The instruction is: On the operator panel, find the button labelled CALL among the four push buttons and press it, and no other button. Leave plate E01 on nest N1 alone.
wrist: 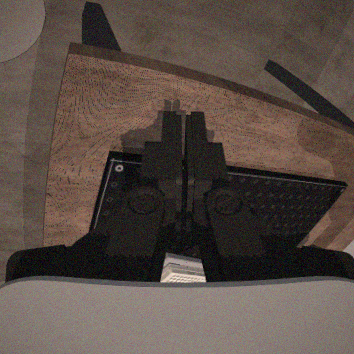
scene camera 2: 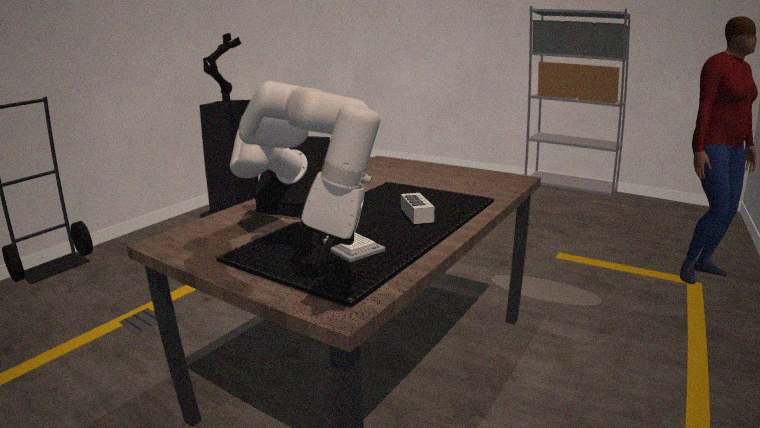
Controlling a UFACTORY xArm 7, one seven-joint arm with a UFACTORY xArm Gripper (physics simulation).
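Places are measured from the arm's base along level axes (x ahead, y left, z up), in millimetres.
Pixels of known places: gripper, fingertip midpoint: (wrist: 182, 138) (scene camera 2: 318, 263); arm's base, link origin: (scene camera 2: 291, 167).
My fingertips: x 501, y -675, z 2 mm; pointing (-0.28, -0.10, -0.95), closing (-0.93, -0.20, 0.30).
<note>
Ahead of a thing's pixels: the offset from my fingertips to its top centre. "spot": to the spot under its first point. Level surfaces: height alone.
The operator panel {dx -62, dy +748, dz -95 mm} (scene camera 2: 417, 207) is a small white box with dark markings on its sloped top, on the far half of the black mat {dz -150 mm} (scene camera 2: 460, 204) (wrist: 285, 197). Its labels are too small to read, so I cannot tell which button is CALL. The panel does not show in the wrist view. The pale plate on its nest {spot: dx -92, dy +373, dz -127 mm} (scene camera 2: 360, 247) (wrist: 184, 270) sits on the near half of the mat, partly hidden by my wrist. My gripper (scene camera 2: 320, 260) (wrist: 182, 138) is shut and empty, pointing down beside the plate, away from the panel. Its dark fingers blend into the mat in the scene view.
The wooden table {dz -163 mm} (scene camera 2: 452, 172) (wrist: 100, 100) extends around the mat. Behind my arm stands a black pedestal (scene camera 2: 220, 154) with a small black arm (scene camera 2: 212, 66). A person (scene camera 2: 725, 101) stands at the far right, a shelf rack (scene camera 2: 579, 13) at the back, and a hand truck (scene camera 2: 58, 175) at the left.
</note>
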